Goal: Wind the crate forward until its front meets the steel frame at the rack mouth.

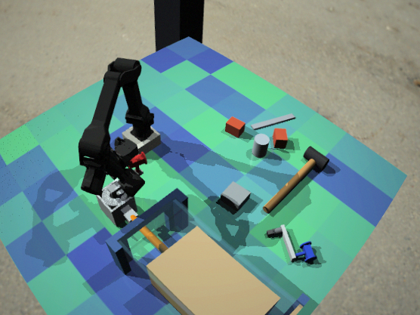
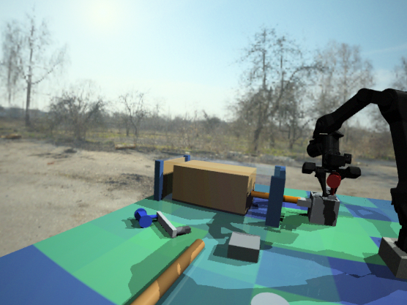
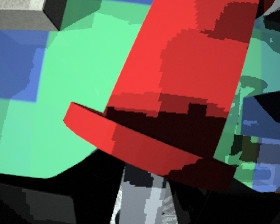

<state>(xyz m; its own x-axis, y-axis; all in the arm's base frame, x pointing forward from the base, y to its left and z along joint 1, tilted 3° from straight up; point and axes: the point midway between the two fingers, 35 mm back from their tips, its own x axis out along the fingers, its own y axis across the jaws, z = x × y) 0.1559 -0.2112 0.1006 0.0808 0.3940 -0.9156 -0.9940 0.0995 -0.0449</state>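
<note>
Right now my gripper tip is 2 cm below the red-knobbed crank and 1 cm to the left of it. The rest, counted from my gripper tip: grey winch (8 cm below, 7 cm to the right, 2 cm behind); red knob (5 cm above, 3 cm to the left); blue frame (15 cm ahead, 8 cm to the right).
</note>
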